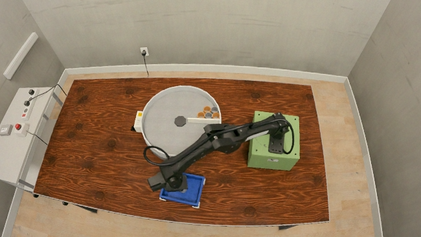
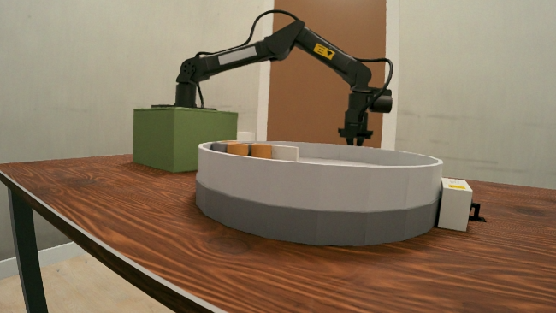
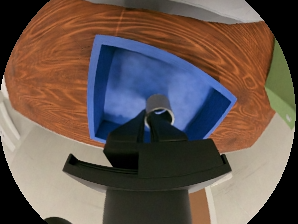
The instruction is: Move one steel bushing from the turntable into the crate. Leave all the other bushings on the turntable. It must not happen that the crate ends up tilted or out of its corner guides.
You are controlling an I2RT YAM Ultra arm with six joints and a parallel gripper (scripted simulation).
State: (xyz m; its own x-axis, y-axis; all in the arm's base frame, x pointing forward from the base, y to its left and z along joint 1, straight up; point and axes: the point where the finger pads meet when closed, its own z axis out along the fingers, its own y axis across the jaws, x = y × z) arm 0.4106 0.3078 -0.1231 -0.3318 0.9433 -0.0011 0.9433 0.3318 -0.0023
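The blue crate lies 2 cm below my hand, 2 cm behind it and 1 cm to the right of it. Round my hand: round grey turntable 35 cm to the right, 8 cm ahead, 1 cm above.
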